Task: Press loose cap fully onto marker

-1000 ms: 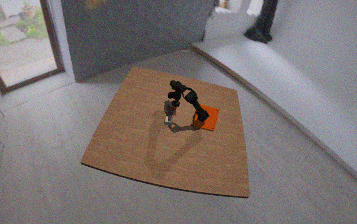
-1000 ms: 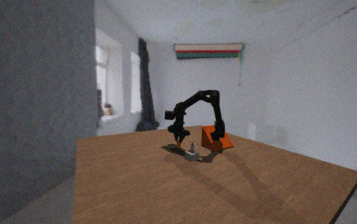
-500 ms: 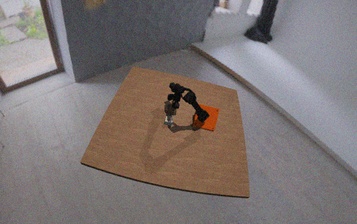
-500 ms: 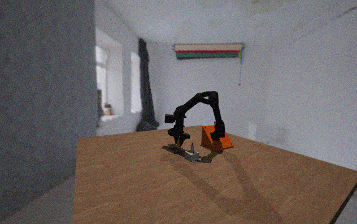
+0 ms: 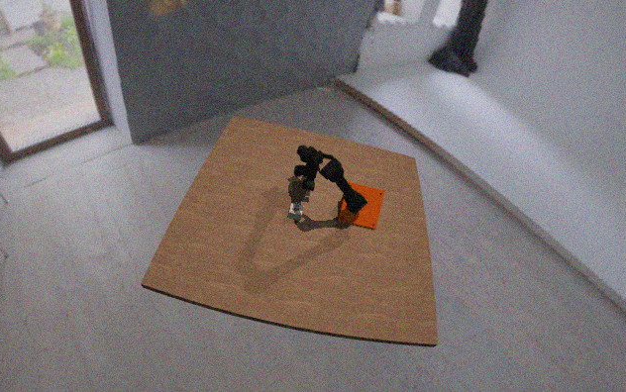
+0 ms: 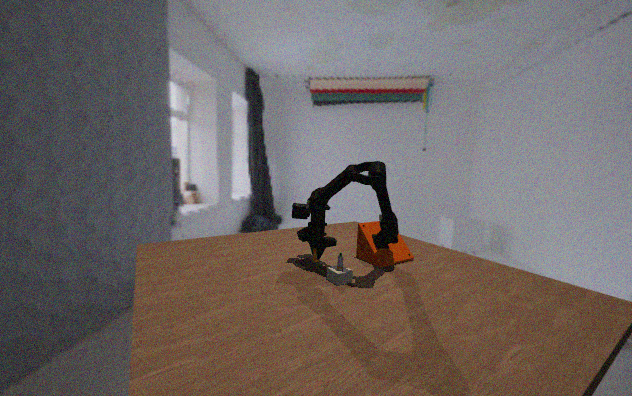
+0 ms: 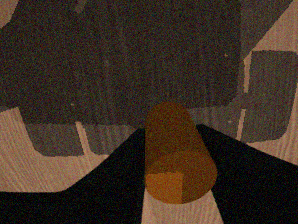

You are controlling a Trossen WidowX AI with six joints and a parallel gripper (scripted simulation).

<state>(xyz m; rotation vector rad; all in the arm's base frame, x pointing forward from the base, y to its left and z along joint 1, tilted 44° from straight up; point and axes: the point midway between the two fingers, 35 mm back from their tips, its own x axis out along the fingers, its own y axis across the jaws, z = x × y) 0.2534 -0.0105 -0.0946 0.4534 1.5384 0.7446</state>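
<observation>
Now: the pale holder block 19 cm to the left of my gripper tip and 1 cm above it. Also, from my gripper tip: orange-brown cap (1 cm above).
</observation>
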